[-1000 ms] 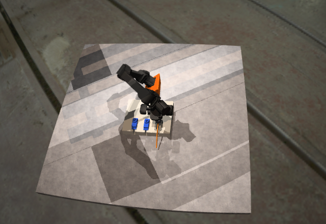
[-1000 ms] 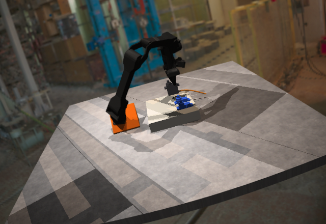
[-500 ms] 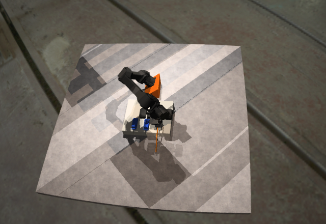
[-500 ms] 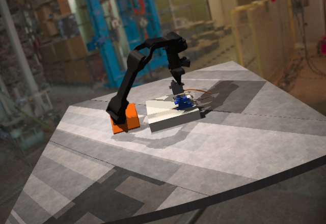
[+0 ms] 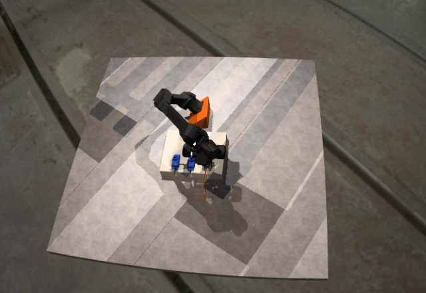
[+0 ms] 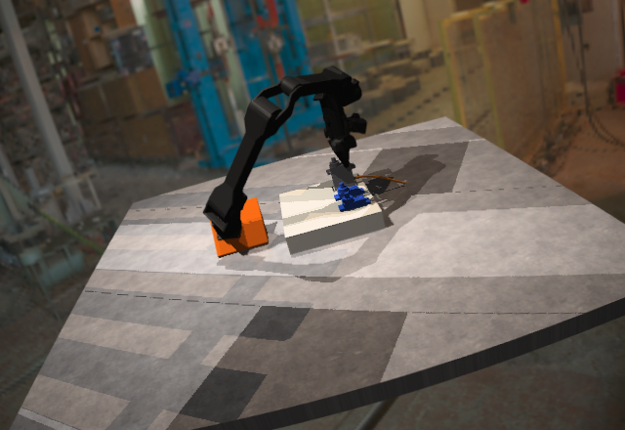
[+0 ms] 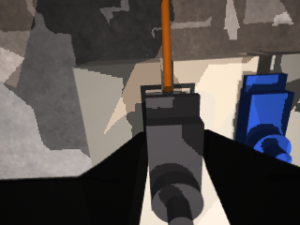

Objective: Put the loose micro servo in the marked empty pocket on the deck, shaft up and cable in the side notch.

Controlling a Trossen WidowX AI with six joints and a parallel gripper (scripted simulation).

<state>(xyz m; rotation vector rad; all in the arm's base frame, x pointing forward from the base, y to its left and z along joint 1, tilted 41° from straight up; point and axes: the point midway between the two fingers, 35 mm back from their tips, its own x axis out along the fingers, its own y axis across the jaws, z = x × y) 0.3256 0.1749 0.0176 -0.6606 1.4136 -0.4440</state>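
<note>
Right now the raised slab is 12 cm behind my gripper tip, 9 cm to the right of it and 8 cm below it.
</note>
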